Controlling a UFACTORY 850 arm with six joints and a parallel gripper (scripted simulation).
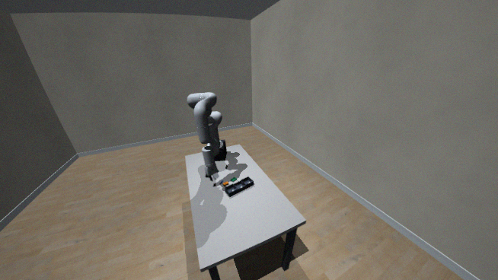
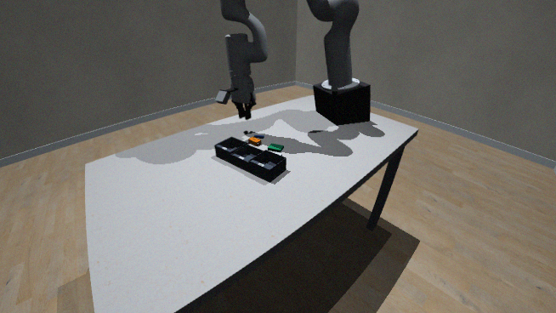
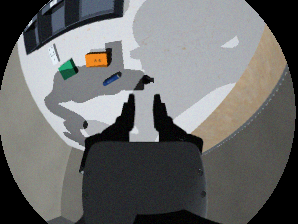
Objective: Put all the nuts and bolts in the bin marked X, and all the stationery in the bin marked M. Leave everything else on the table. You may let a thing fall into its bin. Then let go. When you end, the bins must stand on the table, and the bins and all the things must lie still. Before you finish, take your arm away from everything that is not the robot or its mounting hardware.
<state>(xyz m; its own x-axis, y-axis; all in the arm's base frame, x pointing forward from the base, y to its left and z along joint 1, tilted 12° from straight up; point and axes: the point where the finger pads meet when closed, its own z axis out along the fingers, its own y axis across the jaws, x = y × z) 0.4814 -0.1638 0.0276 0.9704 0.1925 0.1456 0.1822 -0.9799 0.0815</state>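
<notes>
Now: the dark piece 90 mm below my hand. Round my hand: blue piece 90 mm below, 70 mm to the left, 10 mm behind; then orange block 110 mm to the left, 80 mm below, 30 mm ahead; then green block 190 mm to the left, 90 mm below, 10 mm ahead.
</notes>
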